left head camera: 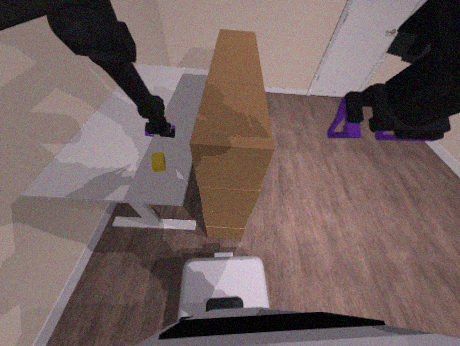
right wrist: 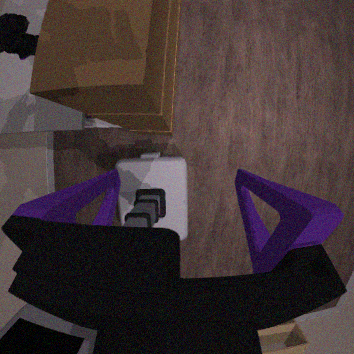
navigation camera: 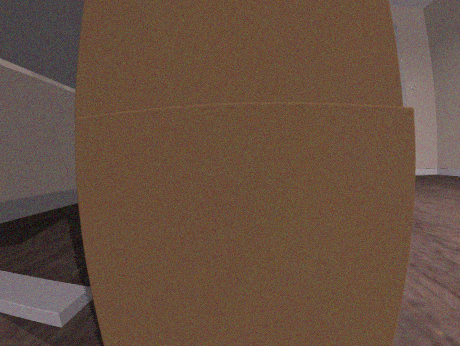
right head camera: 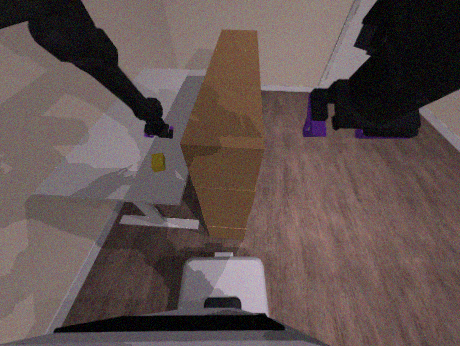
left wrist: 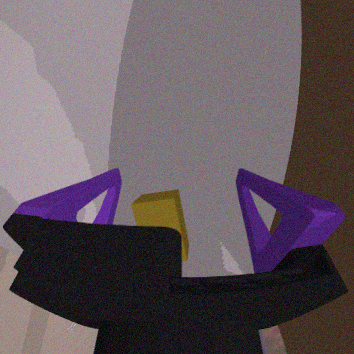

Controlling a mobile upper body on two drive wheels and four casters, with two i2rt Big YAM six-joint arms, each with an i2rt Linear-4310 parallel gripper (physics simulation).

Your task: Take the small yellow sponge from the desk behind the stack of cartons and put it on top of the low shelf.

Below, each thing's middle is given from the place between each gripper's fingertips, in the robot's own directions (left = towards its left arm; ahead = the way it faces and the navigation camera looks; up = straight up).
Labels:
The yellow sponge (left wrist: 163, 208) lies 38 cm ahead of my right hand, 59 cm to the left of it and 53 cm below it.
Now: the yellow sponge 100 mm behind my left hand, 30 mm to the left of it and 100 mm below it.

